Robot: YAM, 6 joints.
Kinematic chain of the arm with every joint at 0, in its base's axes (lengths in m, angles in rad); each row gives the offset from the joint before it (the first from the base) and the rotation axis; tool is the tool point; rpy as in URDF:
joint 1: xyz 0 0 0.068 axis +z
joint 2: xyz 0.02 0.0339 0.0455 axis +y
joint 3: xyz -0.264 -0.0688 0 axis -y
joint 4: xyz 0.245 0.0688 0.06 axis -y
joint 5: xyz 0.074 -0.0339 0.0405 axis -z
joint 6: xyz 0.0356 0 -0.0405 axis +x
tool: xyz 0 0 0 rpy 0 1.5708 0
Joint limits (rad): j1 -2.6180..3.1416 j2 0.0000..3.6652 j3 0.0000..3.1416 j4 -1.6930..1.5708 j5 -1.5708..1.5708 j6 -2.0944..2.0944
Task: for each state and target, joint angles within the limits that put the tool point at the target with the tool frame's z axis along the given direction. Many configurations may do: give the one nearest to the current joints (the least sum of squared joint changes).
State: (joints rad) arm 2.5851 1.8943 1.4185 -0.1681 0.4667 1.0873
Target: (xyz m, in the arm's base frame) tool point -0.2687 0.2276 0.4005 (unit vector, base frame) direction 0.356 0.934 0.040
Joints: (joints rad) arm 2.5371 1.5592 1.3560 0.3698 1.3272 1.0873
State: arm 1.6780 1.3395 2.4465 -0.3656 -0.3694 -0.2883
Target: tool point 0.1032 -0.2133 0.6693 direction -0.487 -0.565 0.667
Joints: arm 2.1286 1.0172 2.6939 0.2148 -0.7920 -0.2883
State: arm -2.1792 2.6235 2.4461 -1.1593 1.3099 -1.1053
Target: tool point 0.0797 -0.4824 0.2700 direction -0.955 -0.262 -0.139
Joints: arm -1.3349 2.4793 2.5256 -1.3937 1.4278 -1.1053
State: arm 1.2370 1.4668 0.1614 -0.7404 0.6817 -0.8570
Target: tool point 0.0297 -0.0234 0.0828 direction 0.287 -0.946 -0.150
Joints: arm 0.4856 1.5419 0.0017 -0.9271 1.3281 -0.8570
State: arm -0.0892 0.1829 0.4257 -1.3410 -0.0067 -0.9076
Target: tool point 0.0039 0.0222 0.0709 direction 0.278 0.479 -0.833
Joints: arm -0.7101 0.0025 0.0019 -1.6913 -0.5755 -0.9076
